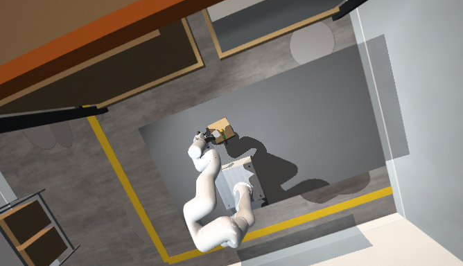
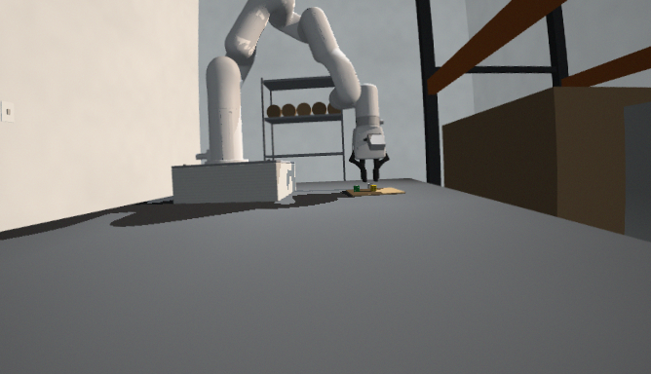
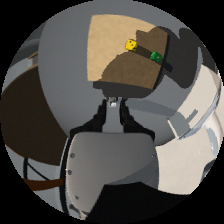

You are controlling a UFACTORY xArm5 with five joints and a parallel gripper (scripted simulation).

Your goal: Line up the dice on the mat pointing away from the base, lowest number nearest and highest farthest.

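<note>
Right now the white die is 3 cm below my hand. Round my hand: yellow die 2 cm behind, 11 cm to the right, 3 cm below; green die 7 cm behind, 11 cm to the right, 3 cm below; tan mat 2 cm behind, 11 cm to the right, 4 cm below.
</note>
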